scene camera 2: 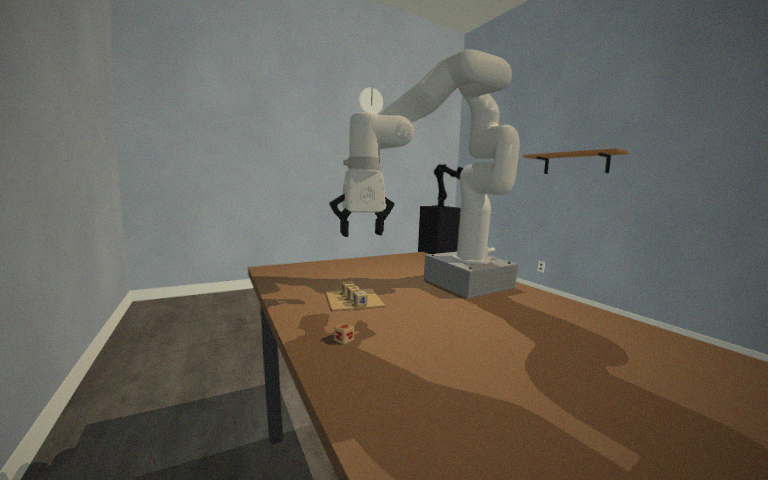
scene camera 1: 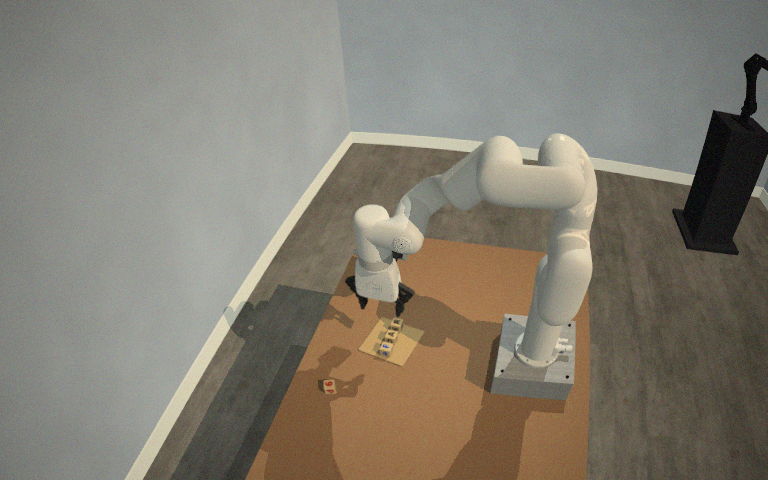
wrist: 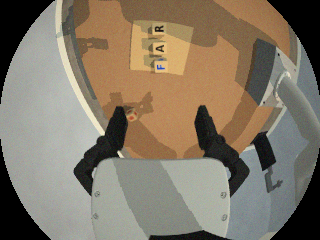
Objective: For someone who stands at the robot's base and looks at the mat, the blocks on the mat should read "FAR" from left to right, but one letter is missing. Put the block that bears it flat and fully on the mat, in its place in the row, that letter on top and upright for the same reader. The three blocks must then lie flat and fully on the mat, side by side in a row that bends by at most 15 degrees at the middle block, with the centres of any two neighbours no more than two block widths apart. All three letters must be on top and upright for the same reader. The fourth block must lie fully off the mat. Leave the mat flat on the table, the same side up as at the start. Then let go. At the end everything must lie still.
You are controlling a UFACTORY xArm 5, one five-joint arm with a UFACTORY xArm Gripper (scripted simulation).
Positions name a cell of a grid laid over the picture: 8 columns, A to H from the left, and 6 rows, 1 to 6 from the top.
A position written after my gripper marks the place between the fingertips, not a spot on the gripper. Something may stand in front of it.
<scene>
my gripper: scene camera 2 D3; scene camera 1 D4; wrist E3
mat: scene camera 2 D4; scene camera 1 E5; wrist E1
</scene>
